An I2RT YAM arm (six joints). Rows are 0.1 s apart.
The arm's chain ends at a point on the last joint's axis. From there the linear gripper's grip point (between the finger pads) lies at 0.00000 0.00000 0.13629 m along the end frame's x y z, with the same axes.
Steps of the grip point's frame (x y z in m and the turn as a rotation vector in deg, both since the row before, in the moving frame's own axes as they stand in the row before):
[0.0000 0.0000 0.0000 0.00 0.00 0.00]
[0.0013 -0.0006 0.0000 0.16 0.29 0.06]
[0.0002 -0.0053 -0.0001 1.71 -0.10 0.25]
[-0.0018 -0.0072 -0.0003 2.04 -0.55 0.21]
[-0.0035 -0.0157 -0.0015 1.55 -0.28 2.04]
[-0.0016 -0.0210 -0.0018 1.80 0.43 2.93]
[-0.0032 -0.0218 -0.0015 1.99 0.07 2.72]
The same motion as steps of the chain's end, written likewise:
[0.0000 0.0000 0.0000 0.00 0.00 0.00]
[0.0006 -0.0002 0.0000 0.16 0.29 0.06]
[0.0004 -0.0012 0.0000 1.71 -0.10 0.25]
[-0.0005 -0.0023 -0.0002 2.04 -0.55 0.21]
[-0.0029 -0.0120 -0.0014 1.55 -0.28 2.04]
[-0.0027 -0.0167 -0.0017 1.80 0.43 2.93]
[-0.0035 -0.0171 -0.0014 1.99 0.07 2.72]

